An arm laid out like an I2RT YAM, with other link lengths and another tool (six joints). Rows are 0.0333 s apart.
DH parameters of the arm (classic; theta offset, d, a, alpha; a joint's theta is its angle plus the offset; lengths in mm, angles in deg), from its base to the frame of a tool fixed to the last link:
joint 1: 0 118.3 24.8 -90
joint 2: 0 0 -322.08 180
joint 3: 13.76 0 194.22 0
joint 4: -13.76 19.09 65.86 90
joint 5: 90 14.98 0 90
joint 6: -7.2 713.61 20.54 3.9
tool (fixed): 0 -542.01 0 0
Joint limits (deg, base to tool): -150..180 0..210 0..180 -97..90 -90..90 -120..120
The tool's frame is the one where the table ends.
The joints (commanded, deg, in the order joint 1, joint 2, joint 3, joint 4, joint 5, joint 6), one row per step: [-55.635, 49.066, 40.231, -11.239, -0.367, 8.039]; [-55.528, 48.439, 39.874, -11.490, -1.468, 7.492]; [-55.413, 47.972, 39.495, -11.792, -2.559, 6.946]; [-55.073, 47.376, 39.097, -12.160, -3.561, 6.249]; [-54.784, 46.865, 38.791, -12.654, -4.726, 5.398]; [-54.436, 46.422, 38.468, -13.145, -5.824, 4.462]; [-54.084, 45.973, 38.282, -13.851, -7.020, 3.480]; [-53.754, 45.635, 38.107, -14.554, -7.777, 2.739]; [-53.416, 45.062, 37.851, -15.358, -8.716, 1.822]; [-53.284, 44.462, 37.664, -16.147, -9.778, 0.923]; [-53.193, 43.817, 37.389, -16.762, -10.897, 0.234]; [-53.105, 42.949, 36.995, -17.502, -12.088, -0.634]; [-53.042, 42.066, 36.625, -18.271, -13.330, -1.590]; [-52.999, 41.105, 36.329, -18.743, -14.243, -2.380]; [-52.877, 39.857, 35.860, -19.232, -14.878, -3.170]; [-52.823, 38.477, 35.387, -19.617, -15.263, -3.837]
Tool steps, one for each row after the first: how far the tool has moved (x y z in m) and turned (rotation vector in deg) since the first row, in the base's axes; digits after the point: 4 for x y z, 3 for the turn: [0.0015, 0.0037, -0.0013, -0.100, 0.097, 1.329]; [0.0031, 0.0074, -0.0034, -0.015, 0.317, 2.656]; [0.0049, 0.0116, -0.0055, -0.076, 0.644, 4.178]; [0.0068, 0.0158, -0.0075, -0.104, 1.090, 5.856]; [0.0087, 0.0200, -0.0099, -0.137, 1.646, 7.562]; [0.0107, 0.0245, -0.0120, -0.131, 2.223, 9.384]; [0.0117, 0.0283, -0.0145, 0.014, 2.797, 10.693]; [0.0125, 0.0330, -0.0171, 0.032, 3.396, 12.244]; [0.0131, 0.0374, -0.0191, -0.019, 3.868, 13.697]; [0.0138, 0.0420, -0.0210, -0.053, 4.091, 15.082]; [0.0141, 0.0473, -0.0235, -0.178, 4.409, 16.597]; [0.0143, 0.0527, -0.0259, -0.370, 4.746, 18.165]; [0.0142, 0.0570, -0.0266, -0.917, 4.865, 19.330]; [0.0132, 0.0614, -0.0280, -1.604, 5.035, 20.310]; [0.0114, 0.0653, -0.0288, -2.458, 5.107, 20.933]
